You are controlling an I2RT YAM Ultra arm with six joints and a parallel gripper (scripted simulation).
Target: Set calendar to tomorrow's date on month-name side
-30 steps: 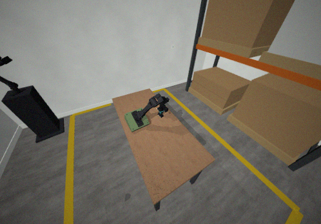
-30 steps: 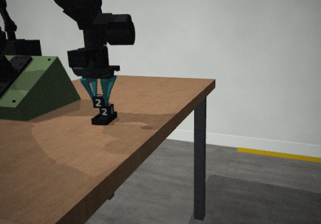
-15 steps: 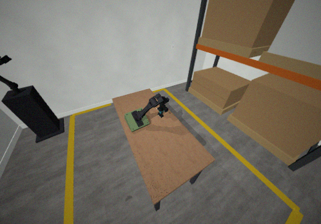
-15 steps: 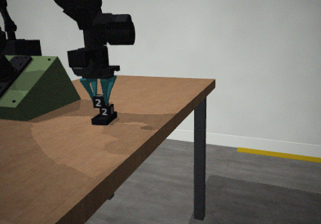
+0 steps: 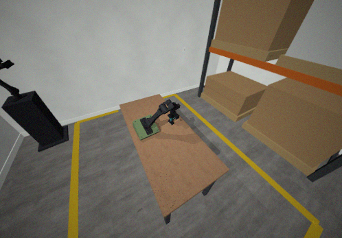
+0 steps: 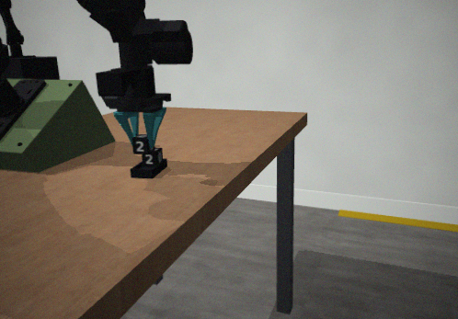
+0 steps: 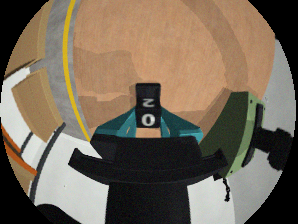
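Now: hand right at the black cube. Round my hand: black tray 5 cm below, 2 cm to the left.
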